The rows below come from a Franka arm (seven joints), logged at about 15 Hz.
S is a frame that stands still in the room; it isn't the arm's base.
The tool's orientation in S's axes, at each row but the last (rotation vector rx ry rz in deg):
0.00, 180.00, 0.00
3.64, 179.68, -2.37
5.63, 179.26, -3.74
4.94, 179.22, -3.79
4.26, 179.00, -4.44
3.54, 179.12, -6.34
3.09, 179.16, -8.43
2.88, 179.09, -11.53
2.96, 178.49, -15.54
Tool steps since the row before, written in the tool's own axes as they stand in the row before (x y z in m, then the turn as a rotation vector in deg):
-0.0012, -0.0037, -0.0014, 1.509, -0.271, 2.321
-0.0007, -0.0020, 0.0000, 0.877, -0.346, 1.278
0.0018, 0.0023, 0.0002, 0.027, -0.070, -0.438
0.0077, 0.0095, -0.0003, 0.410, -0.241, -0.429
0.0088, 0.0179, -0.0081, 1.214, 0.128, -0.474
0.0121, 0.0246, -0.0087, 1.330, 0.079, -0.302
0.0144, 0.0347, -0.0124, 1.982, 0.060, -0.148
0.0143, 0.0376, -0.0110, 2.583, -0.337, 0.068
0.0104, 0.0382, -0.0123, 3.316, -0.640, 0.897
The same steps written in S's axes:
0.0012, -0.0037, 0.0014, -1.509, -0.271, -2.321
0.0006, -0.0020, 0.0001, -0.885, -0.344, -1.273
-0.0016, 0.0024, -0.0003, -0.035, -0.050, 0.440
-0.0072, 0.0099, -0.0002, -0.427, -0.200, 0.433
-0.0080, 0.0187, 0.0071, -1.213, 0.209, 0.447
-0.0112, 0.0256, 0.0068, -1.329, 0.152, 0.277
-0.0133, 0.0362, 0.0089, -1.980, 0.141, 0.117
-0.0131, 0.0391, 0.0059, -2.592, -0.262, -0.053
-0.0092, 0.0401, 0.0053, -3.326, -0.680, -0.829

